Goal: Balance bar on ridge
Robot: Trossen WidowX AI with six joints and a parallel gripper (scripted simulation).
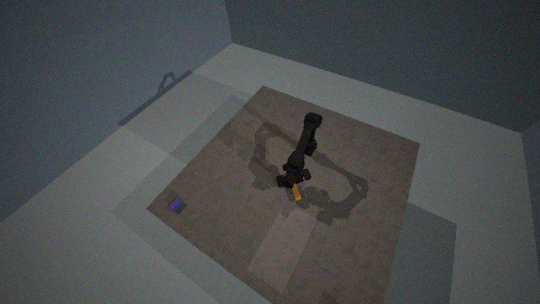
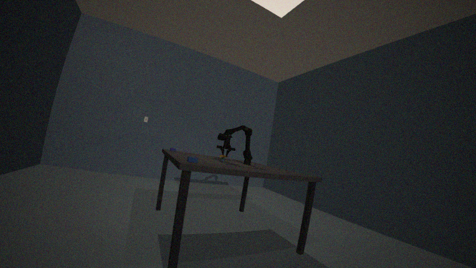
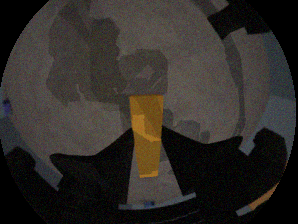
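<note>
Right now the orange bar is 20 mm ahead of my gripper tip and 20 mm to the left of it. Round my gripper tip: purple block: 440 mm ahead, 530 mm to the right, 40 mm below.
</note>
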